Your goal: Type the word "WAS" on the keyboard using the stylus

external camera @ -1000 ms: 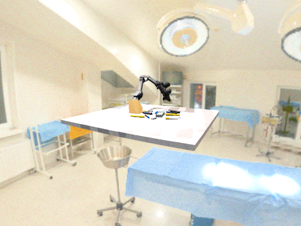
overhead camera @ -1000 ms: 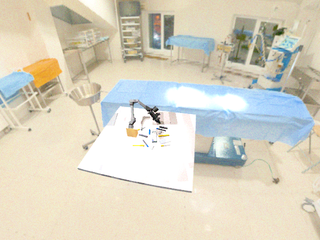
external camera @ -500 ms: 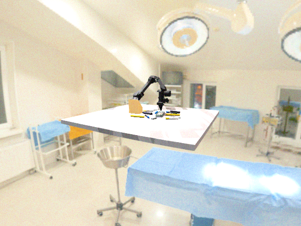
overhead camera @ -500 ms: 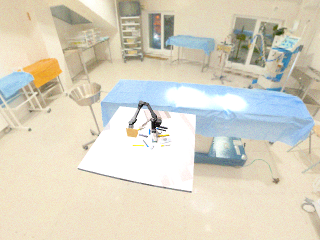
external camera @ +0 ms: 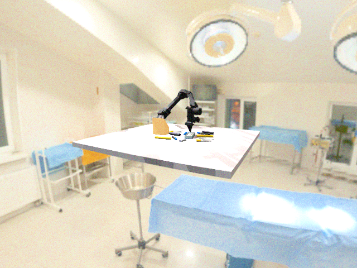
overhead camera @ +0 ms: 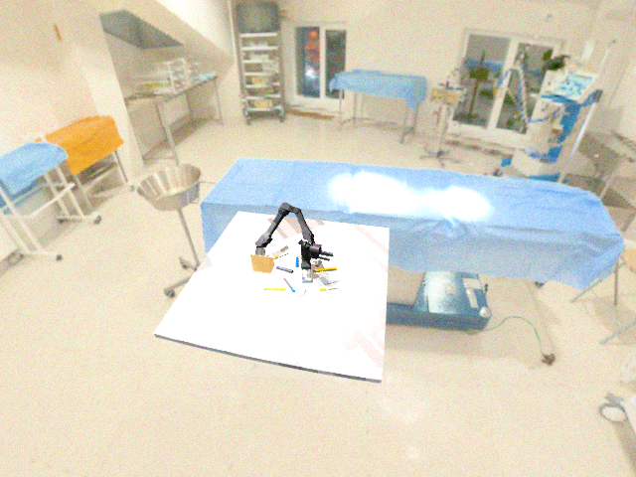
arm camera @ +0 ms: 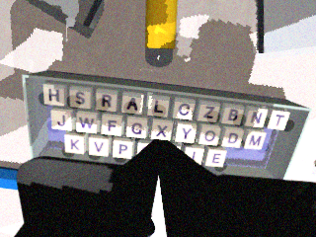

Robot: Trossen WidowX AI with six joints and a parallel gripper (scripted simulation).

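Now: gripper tip 50 mm to the left of the E key, 30 mm above it and 10 mm past it. The rest, counted from my gripper tip: stylus 120 mm to the left, 80 mm behind, 30 mm below; stylus tip 160 mm to the left, 80 mm behind, 30 mm below.
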